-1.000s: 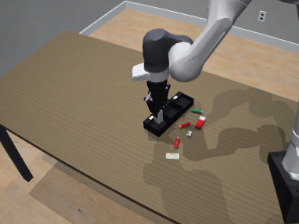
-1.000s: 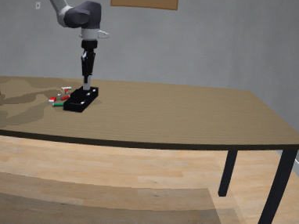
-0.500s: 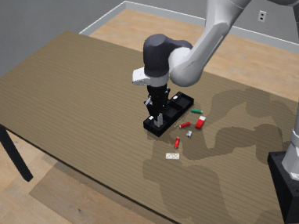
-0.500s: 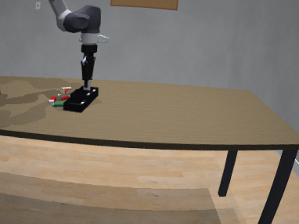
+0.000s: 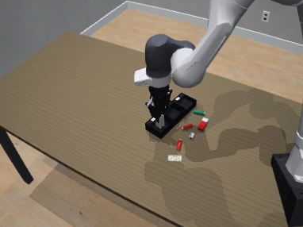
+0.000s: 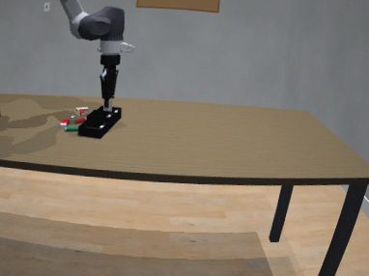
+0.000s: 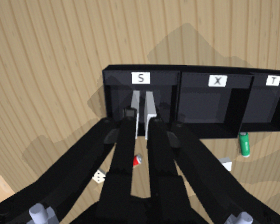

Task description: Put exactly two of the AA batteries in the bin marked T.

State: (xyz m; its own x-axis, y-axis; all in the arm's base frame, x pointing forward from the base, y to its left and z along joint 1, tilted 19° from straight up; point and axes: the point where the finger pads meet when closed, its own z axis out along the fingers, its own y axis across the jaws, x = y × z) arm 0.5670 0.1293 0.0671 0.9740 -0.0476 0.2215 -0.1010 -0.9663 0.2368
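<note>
The grey piece is 13 cm behind my hand, 4 cm to the right of it and 4 cm below it. Round my hand: white domino (14 cm behind, 9 cm to the left, 4 cm below); red-and-white block (13 cm to the right, 13 cm behind, 4 cm below); black bin row (8 cm to the right, 3 cm below).
</note>
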